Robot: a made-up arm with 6 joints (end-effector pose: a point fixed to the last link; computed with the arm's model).
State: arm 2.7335 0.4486 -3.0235 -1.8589 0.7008 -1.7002
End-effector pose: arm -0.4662 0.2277 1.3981 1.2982 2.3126 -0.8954
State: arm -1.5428 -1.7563 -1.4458 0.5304 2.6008 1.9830
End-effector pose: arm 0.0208 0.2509 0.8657 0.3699 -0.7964 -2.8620
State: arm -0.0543 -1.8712 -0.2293 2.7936 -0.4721 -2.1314
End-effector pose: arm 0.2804 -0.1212 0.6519 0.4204 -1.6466 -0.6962
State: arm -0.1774 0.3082 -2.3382 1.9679 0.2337 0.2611
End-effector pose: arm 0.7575 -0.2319 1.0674 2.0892 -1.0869 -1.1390
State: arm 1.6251 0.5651 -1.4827 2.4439 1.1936 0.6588
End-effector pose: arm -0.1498 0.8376 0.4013 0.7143 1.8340 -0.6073
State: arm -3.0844 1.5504 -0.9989 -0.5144 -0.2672 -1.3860
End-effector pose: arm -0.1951 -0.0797 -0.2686 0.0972 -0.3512 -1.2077
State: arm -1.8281 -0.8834 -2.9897 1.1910 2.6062 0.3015
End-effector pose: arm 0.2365 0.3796 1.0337 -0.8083 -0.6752 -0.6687
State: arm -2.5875 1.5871 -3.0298 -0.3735 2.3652 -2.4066
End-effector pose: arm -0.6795 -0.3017 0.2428 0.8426 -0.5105 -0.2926
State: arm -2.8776 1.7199 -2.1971 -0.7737 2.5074 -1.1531
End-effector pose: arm -0.4733 0.0758 -0.0343 2.2693 0.0031 -0.9153
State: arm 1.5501 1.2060 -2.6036 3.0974 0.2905 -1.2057
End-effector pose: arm 0.0260 1.0197 0.3882 1.6731 0.2643 -0.2468
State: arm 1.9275 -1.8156 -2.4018 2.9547 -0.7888 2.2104
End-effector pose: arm 0.2930 -0.6785 0.8553 1.2819 -2.7104 -0.4603
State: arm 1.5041 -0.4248 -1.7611 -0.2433 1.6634 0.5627
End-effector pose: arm 0.1440 0.4707 1.0485 0.3383 -0.4784 0.8301
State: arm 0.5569 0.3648 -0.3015 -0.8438 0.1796 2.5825
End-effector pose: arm 0.1959 0.1546 0.0180 -0.2349 -0.0503 -1.1722
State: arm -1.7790 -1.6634 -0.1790 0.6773 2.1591 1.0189
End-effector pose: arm 0.0185 -0.2057 0.5330 0.8928 0.0694 -2.3782
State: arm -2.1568 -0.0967 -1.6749 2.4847 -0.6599 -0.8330
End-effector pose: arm -0.4791 -0.4207 0.7638 0.6654 1.3144 1.7741
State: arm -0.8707 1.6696 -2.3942 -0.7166 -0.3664 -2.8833
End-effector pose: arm 0.6419 -0.6103 0.0580 -1.2864 0.5964 2.4920
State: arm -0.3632 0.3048 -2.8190 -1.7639 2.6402 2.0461
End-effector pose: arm 0.1639 -0.2567 1.1298 0.7782 0.7175 2.1070
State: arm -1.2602 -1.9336 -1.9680 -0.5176 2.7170 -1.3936
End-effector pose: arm -0.2882 0.4315 0.7668 -1.0944 -0.3662 -0.4227
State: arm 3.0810 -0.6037 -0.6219 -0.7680 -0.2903 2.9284
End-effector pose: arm -0.5861 -0.0550 0.7258 0.5786 1.3843 0.8755
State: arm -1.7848 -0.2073 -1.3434 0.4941 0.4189 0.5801
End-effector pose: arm -0.2531 -0.6939 0.8669 -0.3570 -1.5328 -2.2794
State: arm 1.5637 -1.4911 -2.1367 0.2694 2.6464 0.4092
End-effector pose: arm 0.0113 -0.3690 0.9577 0.8824 -0.5820 1.3344
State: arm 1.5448 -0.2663 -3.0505 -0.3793 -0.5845 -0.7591
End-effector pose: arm -0.0609 -0.4395 1.2990 -0.5039 2.5763 0.8945
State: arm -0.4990 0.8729 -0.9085 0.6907 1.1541 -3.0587
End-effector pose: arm 0.2673 -0.0851 -0.0520 1.0878 -0.6990 1.6552
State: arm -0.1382 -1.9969 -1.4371 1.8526 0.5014 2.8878
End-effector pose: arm -0.5846 0.0497 1.0779 1.9252 1.6010 -0.1180
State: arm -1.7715 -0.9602 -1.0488 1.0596 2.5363 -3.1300
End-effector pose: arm 0.0958 -0.1796 0.8639 -0.3823 -1.0397 1.9276
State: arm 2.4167 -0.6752 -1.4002 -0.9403 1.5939 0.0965
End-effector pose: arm -0.1801 0.4241 1.0648 0.1653 -1.1887 1.8428
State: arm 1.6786 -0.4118 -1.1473 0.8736 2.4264 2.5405
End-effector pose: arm -0.1578 0.3366 0.7270 -1.1177 0.2895 -0.3963
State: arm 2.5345 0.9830 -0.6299 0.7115 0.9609 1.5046
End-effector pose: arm -0.0376 0.0138 -0.0503 -1.1992 -0.3302 0.1631
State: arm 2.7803 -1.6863 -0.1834 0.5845 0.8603 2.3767
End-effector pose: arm -0.3529 0.1257 0.7217 0.0184 1.1489 0.2338
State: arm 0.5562 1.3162 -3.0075 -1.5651 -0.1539 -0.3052
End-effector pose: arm 0.7197 0.6437 0.7049 -1.1760 -1.7607 1.8090
